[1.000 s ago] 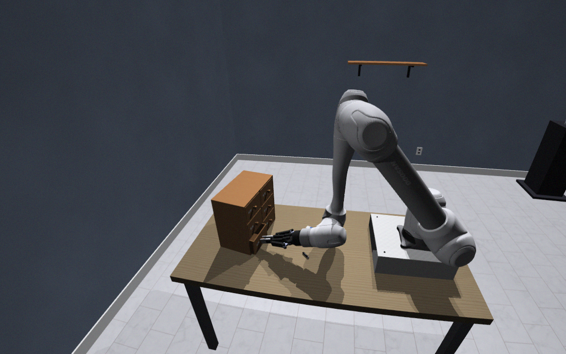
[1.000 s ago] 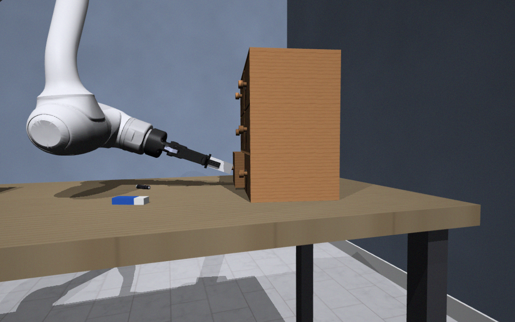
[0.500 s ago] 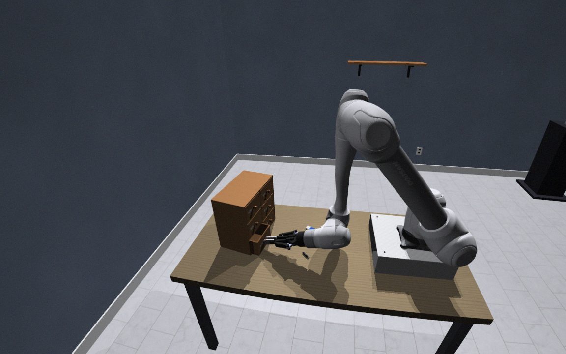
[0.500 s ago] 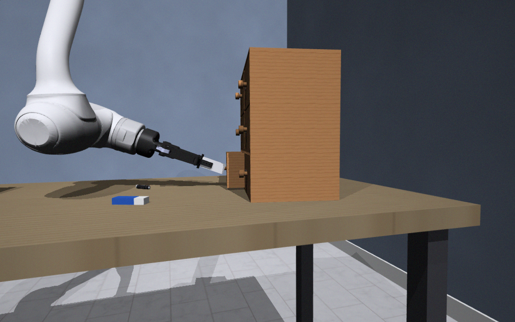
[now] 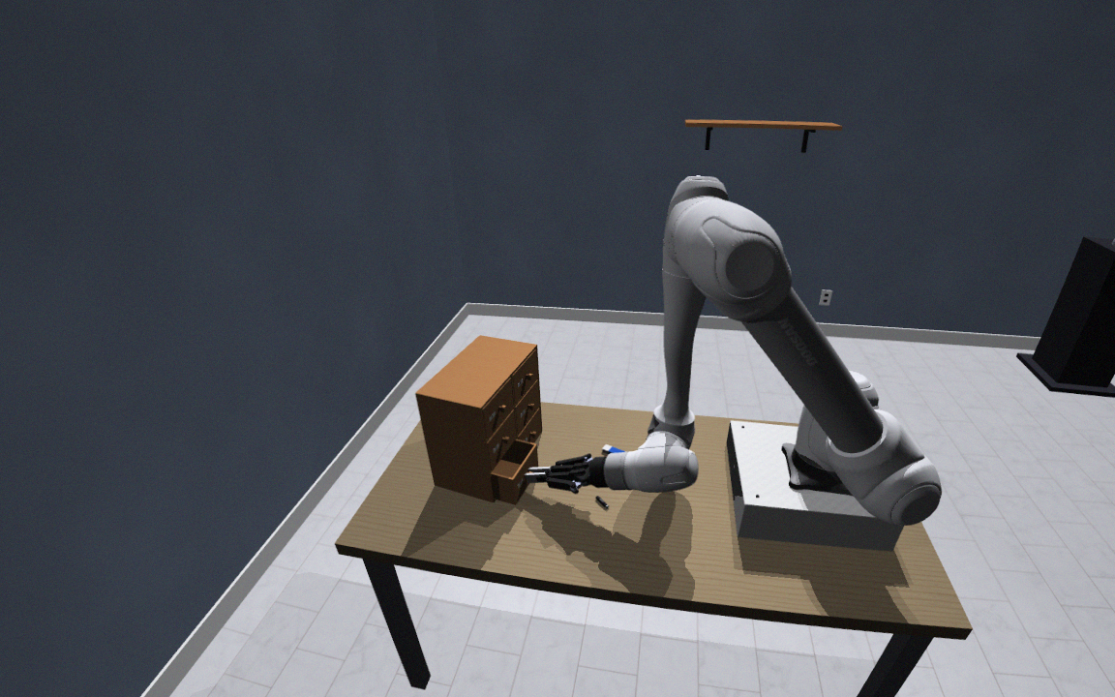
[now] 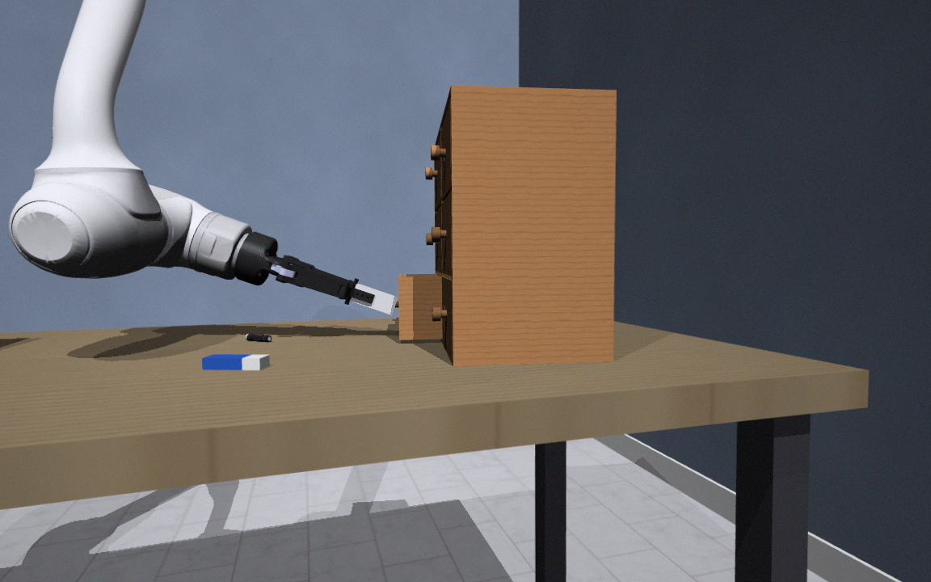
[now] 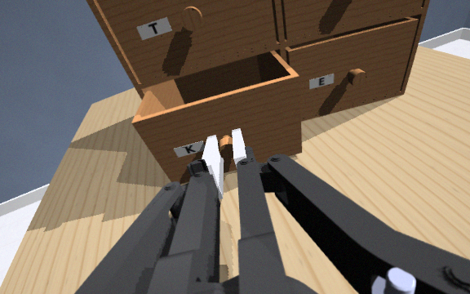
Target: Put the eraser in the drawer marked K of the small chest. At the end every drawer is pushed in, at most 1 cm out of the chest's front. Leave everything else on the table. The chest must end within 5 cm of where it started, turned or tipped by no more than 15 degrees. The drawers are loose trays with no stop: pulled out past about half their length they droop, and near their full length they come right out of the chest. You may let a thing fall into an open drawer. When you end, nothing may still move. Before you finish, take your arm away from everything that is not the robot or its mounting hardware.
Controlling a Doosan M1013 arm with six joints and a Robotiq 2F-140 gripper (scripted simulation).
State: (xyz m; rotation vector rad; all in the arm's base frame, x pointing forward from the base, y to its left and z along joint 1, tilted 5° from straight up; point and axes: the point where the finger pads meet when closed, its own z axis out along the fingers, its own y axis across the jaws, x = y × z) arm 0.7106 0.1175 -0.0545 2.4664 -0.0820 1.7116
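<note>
My hand is 16 cm past the eraser, 20 cm to the left of it and 5 cm above it. Also, from my hand: drawer (12 cm ahead, 1 cm to the right, 3 cm below); then small black cylinder (17 cm behind, 1 cm to the left, 5 cm below).
</note>
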